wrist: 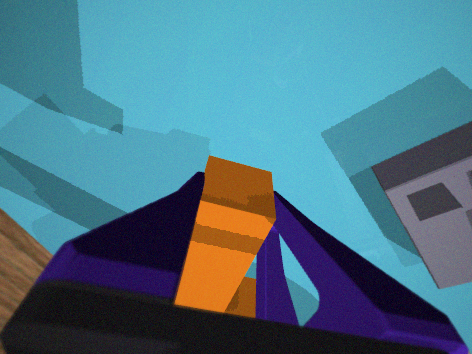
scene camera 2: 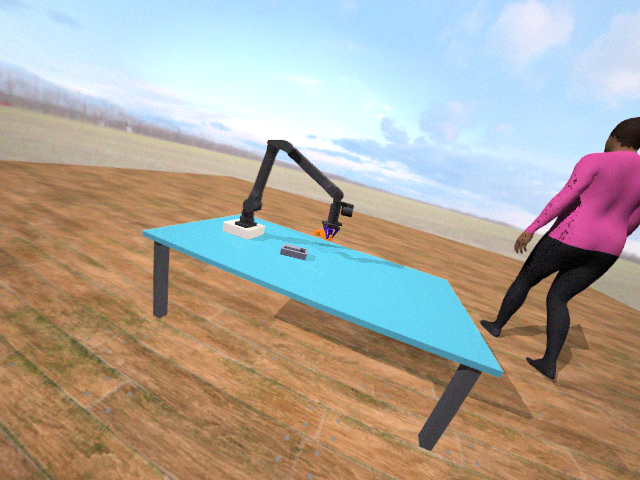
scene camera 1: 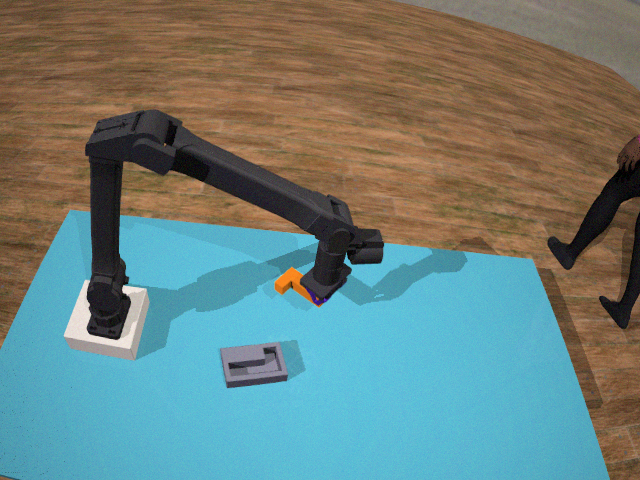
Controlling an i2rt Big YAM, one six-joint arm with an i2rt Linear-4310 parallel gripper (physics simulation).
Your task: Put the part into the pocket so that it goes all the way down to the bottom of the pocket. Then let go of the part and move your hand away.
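Places are measured from the arm's base along level axes (x ahead, y up, z right), in metres.
Pixels of known places: gripper, fingertip midpoint: (wrist: 233, 192) (scene camera 2: 329, 238) (scene camera 1: 320, 299); arm's base, origin of the base link: (scene camera 2: 246, 224) (scene camera 1: 109, 316).
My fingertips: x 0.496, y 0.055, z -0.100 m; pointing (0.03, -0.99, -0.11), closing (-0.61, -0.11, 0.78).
Note:
Ahead of a thing's pixels: the offset from my fingertips to its top centre. Level surfaces: height alone.
The orange L-shaped part @[dx -0.046, dy +0.021, dz -0.015 m] (scene camera 1: 292, 277) (scene camera 2: 321, 234) (wrist: 215, 270) is held between the purple fingers of my gripper (scene camera 1: 318, 300) (scene camera 2: 329, 236) (wrist: 233, 192), which is shut on its long arm near one end. The part hangs above the table, with its short leg pointing away from the fingers in scene camera 1. The grey block with the pocket @[dx -0.137, dy -0.076, dz +0.142 m] (scene camera 1: 242, 354) (scene camera 2: 293, 252) (wrist: 440, 245) lies on the table, in front and to the left of the gripper in scene camera 1. Its L-shaped pocket is open. In the wrist view the block is cut off at the right edge, and my gripper's body hides the part's rear.
The arm's white base block (scene camera 1: 135, 315) (scene camera 2: 235, 228) stands at the left on the blue table @[dy -0.112 m] (scene camera 1: 413, 387) (scene camera 2: 361, 294). The gripper is near the table's back edge. A person (scene camera 1: 594, 222) (scene camera 2: 594, 206) stands on the floor beyond the table's right end.

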